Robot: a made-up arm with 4 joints. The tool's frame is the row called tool.
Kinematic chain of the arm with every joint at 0, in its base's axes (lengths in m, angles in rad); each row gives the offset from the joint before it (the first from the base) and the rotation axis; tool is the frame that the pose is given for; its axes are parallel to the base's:
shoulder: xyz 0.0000 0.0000 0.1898 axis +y
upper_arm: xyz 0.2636 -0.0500 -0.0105 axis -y
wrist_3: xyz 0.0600 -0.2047 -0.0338 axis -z
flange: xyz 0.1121 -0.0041 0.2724 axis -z
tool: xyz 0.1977 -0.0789 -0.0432
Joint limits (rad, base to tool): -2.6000..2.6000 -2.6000..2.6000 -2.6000..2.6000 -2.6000..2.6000
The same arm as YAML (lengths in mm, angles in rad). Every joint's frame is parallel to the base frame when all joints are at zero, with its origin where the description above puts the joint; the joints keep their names.
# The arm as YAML. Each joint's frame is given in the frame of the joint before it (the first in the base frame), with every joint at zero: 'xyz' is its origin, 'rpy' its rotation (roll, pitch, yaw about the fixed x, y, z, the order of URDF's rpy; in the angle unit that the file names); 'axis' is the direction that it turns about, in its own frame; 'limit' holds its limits. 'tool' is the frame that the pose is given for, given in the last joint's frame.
units:
  length: mm
  angle: rad
joints:
  - name: shoulder
    type: revolute
    origin:
      xyz: [0.0, 0.0, 189.8]
      rpy: [0.0, 0.0, 0.0]
    axis: [0.0, 1.0, 0.0]
    limit:
      lower: -2.6
      upper: 2.6
  - name: upper_arm
    type: revolute
    origin:
      xyz: [263.6, -50.0, -10.5]
      rpy: [0.0, 0.0, 0.0]
    axis: [0.0, -1.0, 0.0]
    limit:
      lower: -2.6
      upper: 2.6
  - name: wrist_3
    type: revolute
    origin:
      xyz: [60.0, -204.7, -33.8]
      rpy: [0.0, 0.0, 0.0]
    axis: [0.0, 0.0, -1.0]
    limit:
      lower: -2.6
      upper: 2.6
  - name: flange
    type: revolute
    origin:
      xyz: [112.1, -4.1, 272.4]
      rpy: [0.0, 0.0, 0.0]
    axis: [0.0, 0.0, -1.0]
    limit:
      lower: -2.6
      upper: 2.6
tool:
  origin:
    xyz: [197.7, -78.9, -43.2]
    rpy: [0.0, 0.0, 0.0]

